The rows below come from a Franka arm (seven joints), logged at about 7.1 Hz.
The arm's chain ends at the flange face. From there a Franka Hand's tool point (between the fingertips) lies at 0.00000 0.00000 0.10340 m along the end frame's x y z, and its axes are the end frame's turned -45 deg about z.
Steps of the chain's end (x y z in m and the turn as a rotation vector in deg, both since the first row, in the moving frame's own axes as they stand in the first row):
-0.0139 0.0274 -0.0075 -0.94 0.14 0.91
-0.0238 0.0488 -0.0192 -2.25 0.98 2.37
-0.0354 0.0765 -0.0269 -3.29 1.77 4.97
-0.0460 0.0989 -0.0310 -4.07 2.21 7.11
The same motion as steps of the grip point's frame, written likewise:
-0.0302 0.0109 -0.0075 -0.76 -0.57 0.91
-0.0530 0.0218 -0.0193 -2.28 -0.90 2.37
-0.0813 0.0354 -0.0271 -3.58 -1.07 4.97
-0.1053 0.0452 -0.0313 -4.44 -1.32 7.11

